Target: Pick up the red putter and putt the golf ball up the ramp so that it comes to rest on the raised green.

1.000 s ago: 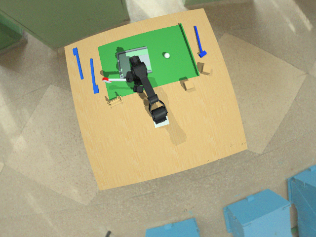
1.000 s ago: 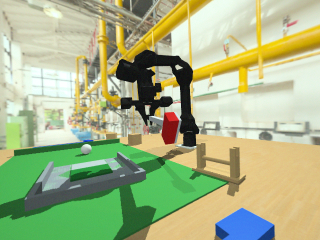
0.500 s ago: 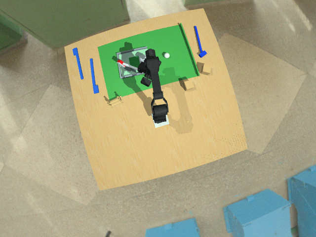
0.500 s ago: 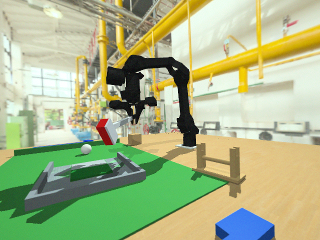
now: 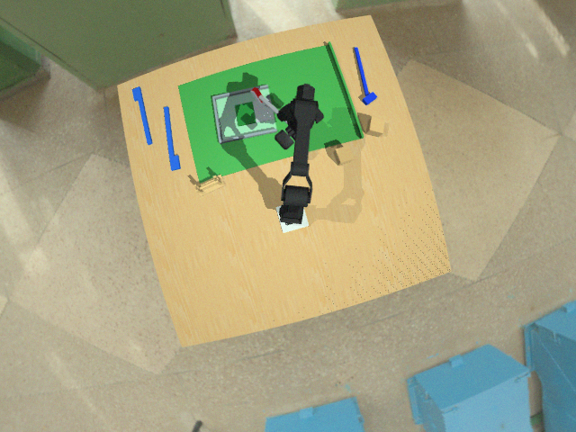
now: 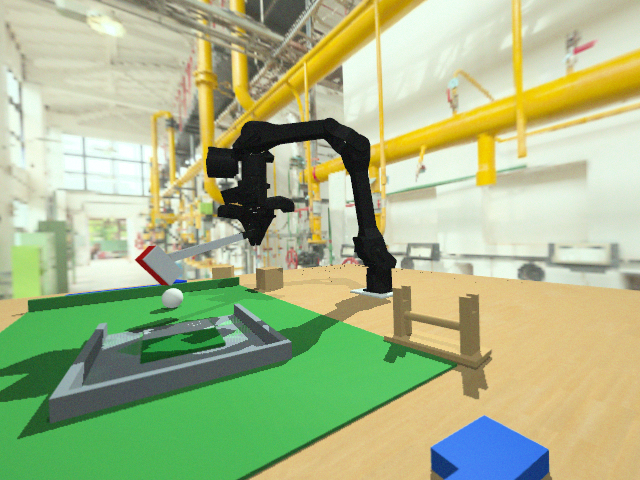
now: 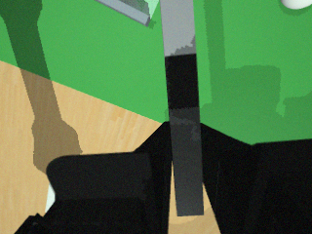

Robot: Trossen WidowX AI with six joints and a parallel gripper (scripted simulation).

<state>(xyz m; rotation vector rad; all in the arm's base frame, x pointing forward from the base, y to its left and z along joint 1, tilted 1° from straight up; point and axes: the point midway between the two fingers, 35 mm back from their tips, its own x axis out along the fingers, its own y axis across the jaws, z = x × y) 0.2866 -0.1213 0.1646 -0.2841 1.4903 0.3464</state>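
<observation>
Now: gripper tip 110 mm short of the red putter and 50 mm to the right of it. Also, from my gripper tip: wooden rack 50 mm behind, 400 mm to the left, 100 mm below; white golf ball 160 mm ahead, 90 mm to the right, 110 mm below.
</observation>
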